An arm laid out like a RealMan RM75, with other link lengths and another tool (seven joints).
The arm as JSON. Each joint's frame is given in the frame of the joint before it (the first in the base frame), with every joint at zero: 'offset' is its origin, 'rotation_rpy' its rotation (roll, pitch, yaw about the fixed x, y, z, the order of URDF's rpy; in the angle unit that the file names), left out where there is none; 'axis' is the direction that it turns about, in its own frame. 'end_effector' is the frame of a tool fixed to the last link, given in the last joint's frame.
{
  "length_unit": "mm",
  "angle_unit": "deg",
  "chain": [
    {
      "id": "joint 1",
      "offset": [
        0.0,
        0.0,
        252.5
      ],
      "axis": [
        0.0,
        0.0,
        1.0
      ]
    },
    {
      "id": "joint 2",
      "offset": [
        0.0,
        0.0,
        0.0
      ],
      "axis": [
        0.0,
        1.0,
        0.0
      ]
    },
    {
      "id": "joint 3",
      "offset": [
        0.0,
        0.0,
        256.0
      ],
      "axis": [
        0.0,
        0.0,
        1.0
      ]
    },
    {
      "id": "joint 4",
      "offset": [
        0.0,
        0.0,
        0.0
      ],
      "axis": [
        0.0,
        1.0,
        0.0
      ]
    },
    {
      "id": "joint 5",
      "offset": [
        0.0,
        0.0,
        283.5
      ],
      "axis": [
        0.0,
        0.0,
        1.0
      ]
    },
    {
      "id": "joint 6",
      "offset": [
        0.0,
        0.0,
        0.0
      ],
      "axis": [
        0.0,
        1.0,
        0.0
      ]
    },
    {
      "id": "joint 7",
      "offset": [
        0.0,
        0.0,
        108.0
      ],
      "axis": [
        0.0,
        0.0,
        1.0
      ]
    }
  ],
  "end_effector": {
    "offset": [
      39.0,
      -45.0,
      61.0
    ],
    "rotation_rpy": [
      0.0,
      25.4,
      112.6
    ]
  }
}
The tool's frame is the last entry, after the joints.
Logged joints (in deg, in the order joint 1, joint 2, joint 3, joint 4, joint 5, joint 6, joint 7), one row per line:
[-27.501 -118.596 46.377 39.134 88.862 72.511 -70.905]
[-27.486 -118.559 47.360 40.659 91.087 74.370 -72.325]
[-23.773 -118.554 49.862 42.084 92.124 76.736 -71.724]
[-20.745 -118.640 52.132 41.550 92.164 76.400 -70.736]
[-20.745 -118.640 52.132 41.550 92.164 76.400 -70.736]
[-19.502 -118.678 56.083 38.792 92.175 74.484 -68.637]
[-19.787 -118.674 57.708 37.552 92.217 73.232 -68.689]
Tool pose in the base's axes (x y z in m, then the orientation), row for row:
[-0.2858 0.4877 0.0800 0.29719 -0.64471 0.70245 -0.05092]
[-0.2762 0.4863 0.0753 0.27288 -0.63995 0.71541 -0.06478]
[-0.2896 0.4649 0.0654 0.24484 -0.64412 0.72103 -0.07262]
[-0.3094 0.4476 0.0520 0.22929 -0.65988 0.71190 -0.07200]
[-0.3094 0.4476 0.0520 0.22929 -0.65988 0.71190 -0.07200]
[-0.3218 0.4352 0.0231 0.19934 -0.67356 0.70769 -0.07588]
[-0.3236 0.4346 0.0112 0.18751 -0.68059 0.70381 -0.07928]
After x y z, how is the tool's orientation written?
As a quaternion, w x y z.
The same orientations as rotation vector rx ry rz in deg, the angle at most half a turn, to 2 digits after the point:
[-98.19 106.99 -7.76]
[-98.67 110.30 -9.99]
[-100.75 112.78 -11.36]
[-104.06 112.26 -11.35]
[-104.06 112.26 -11.35]
[-107.92 113.39 -12.16]
[-109.74 113.49 -12.78]

